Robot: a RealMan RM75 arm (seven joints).
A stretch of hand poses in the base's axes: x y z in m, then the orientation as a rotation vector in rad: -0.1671 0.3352 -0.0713 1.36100 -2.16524 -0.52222; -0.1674 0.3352 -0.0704 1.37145 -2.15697 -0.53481; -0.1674 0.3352 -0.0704 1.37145 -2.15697 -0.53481; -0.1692 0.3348 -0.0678 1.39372 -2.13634 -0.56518; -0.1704 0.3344 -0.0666 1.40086 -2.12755 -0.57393; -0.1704 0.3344 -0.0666 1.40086 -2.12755 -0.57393; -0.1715 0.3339 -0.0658 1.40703 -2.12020 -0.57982; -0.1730 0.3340 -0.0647 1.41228 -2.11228 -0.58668
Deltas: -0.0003 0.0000 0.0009 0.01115 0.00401 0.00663; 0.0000 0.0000 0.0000 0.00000 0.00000 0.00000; -0.0018 -0.0004 0.0026 0.02573 0.01130 0.01476; -0.0012 -0.0004 0.0012 0.00722 0.00488 0.00607; 0.0000 0.0000 0.0000 0.00000 0.00000 0.00000; -0.0011 -0.0005 0.0008 0.00518 0.00360 0.00550; -0.0015 0.0001 0.0011 0.00536 0.00469 0.00513
